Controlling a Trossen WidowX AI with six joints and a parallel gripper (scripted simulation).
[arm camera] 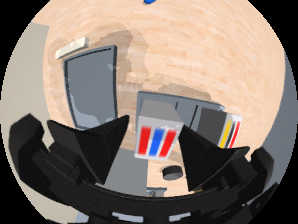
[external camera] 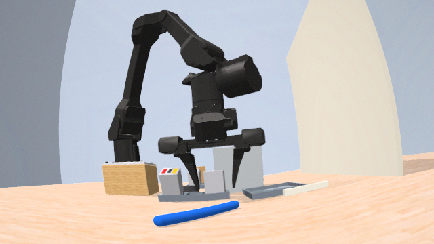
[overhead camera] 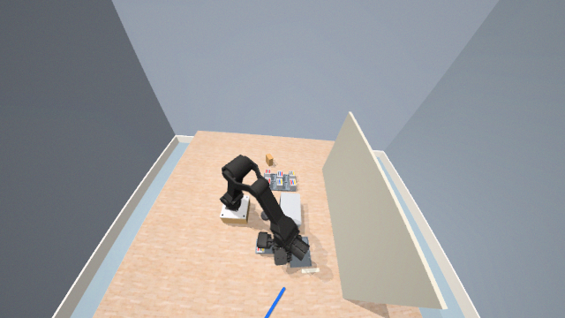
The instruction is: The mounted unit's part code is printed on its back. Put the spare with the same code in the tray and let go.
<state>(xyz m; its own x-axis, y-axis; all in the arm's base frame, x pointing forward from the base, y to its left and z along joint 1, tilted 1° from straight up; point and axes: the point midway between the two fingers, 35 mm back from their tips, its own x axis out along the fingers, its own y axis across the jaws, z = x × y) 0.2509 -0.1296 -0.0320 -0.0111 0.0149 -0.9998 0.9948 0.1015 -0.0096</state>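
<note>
Right now my gripper tip is 4 cm past the rack, 1 cm to the left of it and 1 cm above it. The rest, counted from my gripper tip: grey tray: 10 cm ahead, 1 cm to the right, 1 cm below; then white strip: 16 cm ahead, 8 cm to the right, 1 cm below; then black disc: 9 cm behind, 13 cm to the left, 1 cm below.
</note>
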